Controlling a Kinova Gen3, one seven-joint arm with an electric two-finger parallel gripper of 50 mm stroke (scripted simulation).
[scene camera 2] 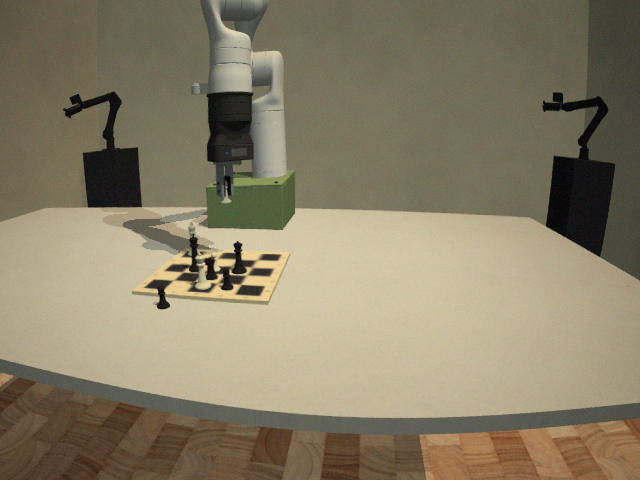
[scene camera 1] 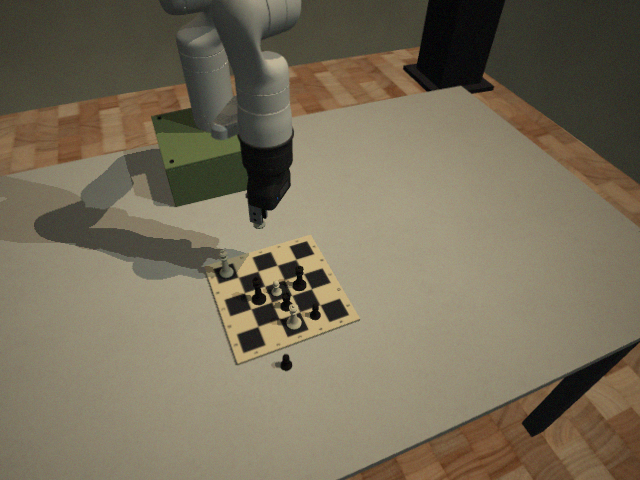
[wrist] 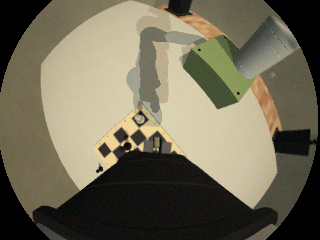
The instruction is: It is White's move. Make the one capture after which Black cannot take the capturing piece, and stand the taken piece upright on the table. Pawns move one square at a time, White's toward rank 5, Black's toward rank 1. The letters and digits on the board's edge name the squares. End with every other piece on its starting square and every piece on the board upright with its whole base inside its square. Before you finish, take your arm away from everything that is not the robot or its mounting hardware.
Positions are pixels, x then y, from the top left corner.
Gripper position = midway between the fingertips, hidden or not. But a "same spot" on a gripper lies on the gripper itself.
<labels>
My gripper shows in scene camera 2, in scene camera 1 and in the wrist view (156, 143). A chessboard shows in scene camera 2 (264, 269), in scene camera 1 and in the wrist view. One and the same spot on my gripper: (scene camera 2: 220, 178) is (scene camera 1: 258, 210). The same spot on the chessboard: (wrist: 128, 130) is (scene camera 1: 235, 291).
</labels>
